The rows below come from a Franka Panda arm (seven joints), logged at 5 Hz.
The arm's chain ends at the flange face. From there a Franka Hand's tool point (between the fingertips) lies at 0.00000 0.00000 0.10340 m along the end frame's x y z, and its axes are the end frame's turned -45 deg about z.
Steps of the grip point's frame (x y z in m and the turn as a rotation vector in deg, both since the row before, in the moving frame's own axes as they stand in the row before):
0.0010, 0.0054, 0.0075, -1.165, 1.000, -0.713
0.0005, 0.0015, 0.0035, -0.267, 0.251, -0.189
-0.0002, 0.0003, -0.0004, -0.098, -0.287, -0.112
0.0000, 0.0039, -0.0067, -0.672, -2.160, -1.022
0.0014, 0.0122, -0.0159, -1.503, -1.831, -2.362
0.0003, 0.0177, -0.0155, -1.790, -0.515, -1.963
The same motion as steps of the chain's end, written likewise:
0.0018, 0.0029, 0.0075, -0.117, 1.531, -0.713
0.0008, 0.0007, 0.0035, -0.011, 0.366, -0.189
0.0003, -0.0001, -0.0004, -0.272, -0.134, -0.112
0.0046, -0.0009, -0.0066, -2.003, -1.052, -1.022
0.0099, 0.0034, -0.0158, -2.357, -0.232, -2.362
0.0111, 0.0094, -0.0154, -1.630, 0.902, -1.963

